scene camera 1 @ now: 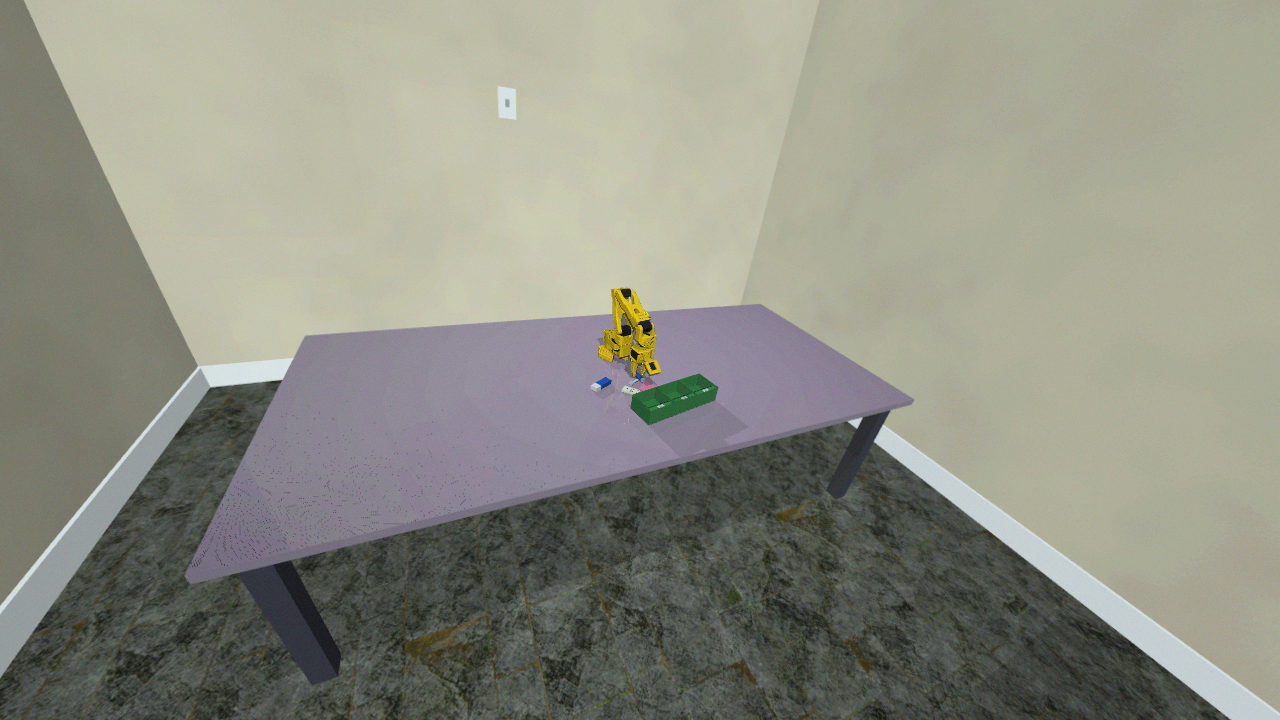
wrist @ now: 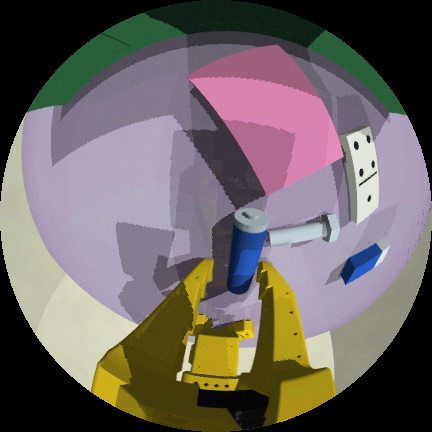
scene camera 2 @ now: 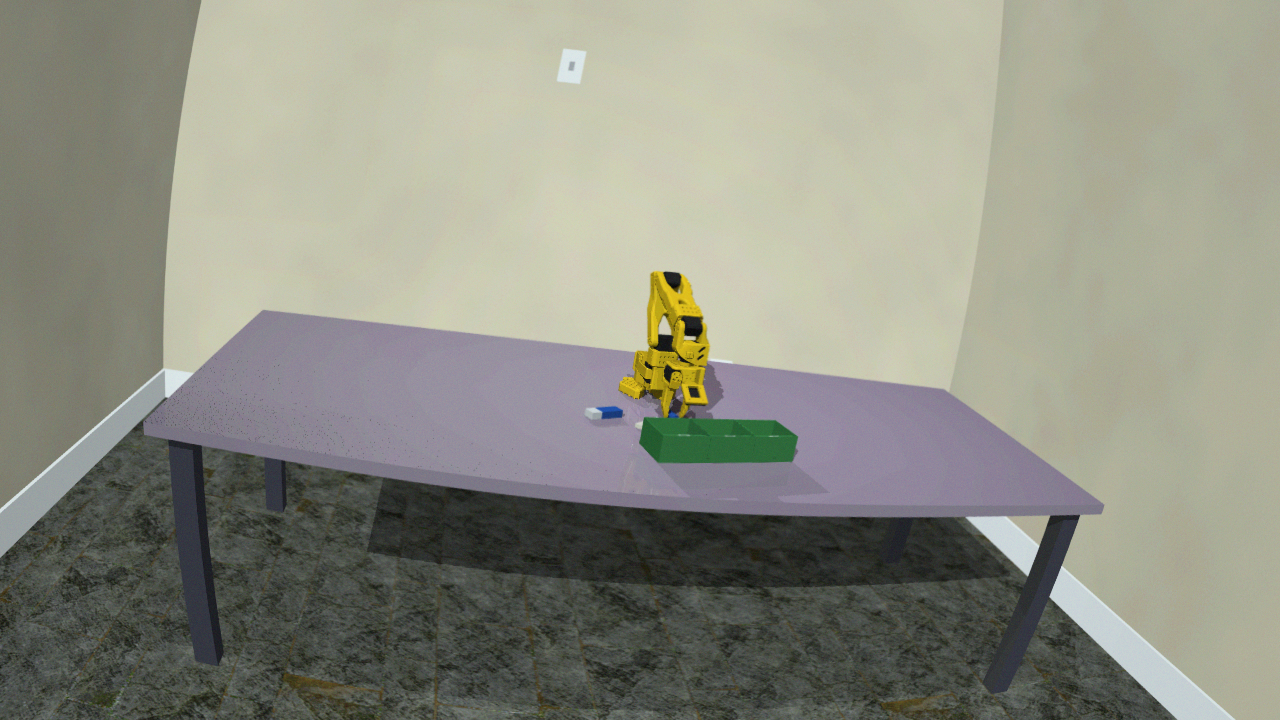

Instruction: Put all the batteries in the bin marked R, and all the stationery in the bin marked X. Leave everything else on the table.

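Frame: origin at the arm's base, x ahead, y left, z up, level; centimetres.
Where they show: end effector, tool point: [scene camera 1: 641, 373] [wrist: 212, 266] [scene camera 2: 679, 415]; arm's base, origin of the base link: [scene camera 1: 616, 357] [wrist: 219, 321] [scene camera 2: 648, 396].
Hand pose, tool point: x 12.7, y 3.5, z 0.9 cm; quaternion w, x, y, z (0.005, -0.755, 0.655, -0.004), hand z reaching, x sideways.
Each offset is from my tool point to the centre of the thing. Level surfaces: height alone.
A blue battery @(dx +0.9, dy -1.4, dz -0.2 cm) [wrist: 246, 255] [scene camera 2: 672, 415] with a grey cap shows in the gap between the jaws. I cannot tell whether it lies flat. My gripper [wrist: 236, 262] [scene camera 1: 639, 375] is partly open in a V, its tips on either side of the battery's near end, not plainly pressing on it. A blue-and-white eraser @(dx +2.2, dy -14.1, dz -0.3 cm) [scene camera 1: 601, 384] [scene camera 2: 605, 412] [wrist: 362, 265] lies on the table. A pink pad @(dx +7.4, dy -0.5, dz -0.4 cm) [wrist: 270, 115] [scene camera 1: 648, 387] lies between the battery and the green three-compartment bin @(dx +15.9, dy +3.5, dz +1.4 cm) [scene camera 1: 680, 404] [scene camera 2: 742, 449] [wrist: 47, 95]. The bin's letters are too small to read.
A grey bolt @(dx +3.0, dy -3.7, dz -0.4 cm) [wrist: 300, 233] lies close beside the battery's capped end. A white domino @(dx +7.2, dy -6.5, dz -0.6 cm) [wrist: 363, 175] [scene camera 1: 630, 390] lies beside the pink pad, on the eraser's side. They rest on the purple table @(dz -0.9 cm) [scene camera 1: 429, 402] [scene camera 2: 402, 402].
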